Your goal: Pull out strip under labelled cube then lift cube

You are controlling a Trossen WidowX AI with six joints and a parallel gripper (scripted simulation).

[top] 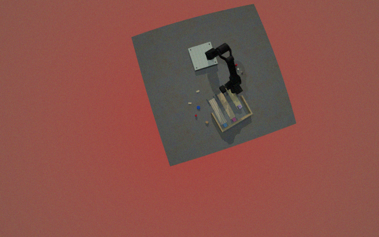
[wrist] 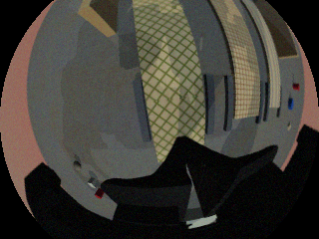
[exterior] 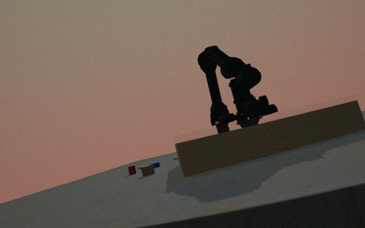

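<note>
The tan checked strip is 90 mm ahead of my gripper tip and 30 mm to the left of it. From my gripper tip the other things lie so: blue block 310 mm to the right, 110 mm ahead; then tan block 270 mm to the right, 260 mm ahead; then labelled cube 200 mm ahead, 60 mm to the left, 20 mm above.
</note>
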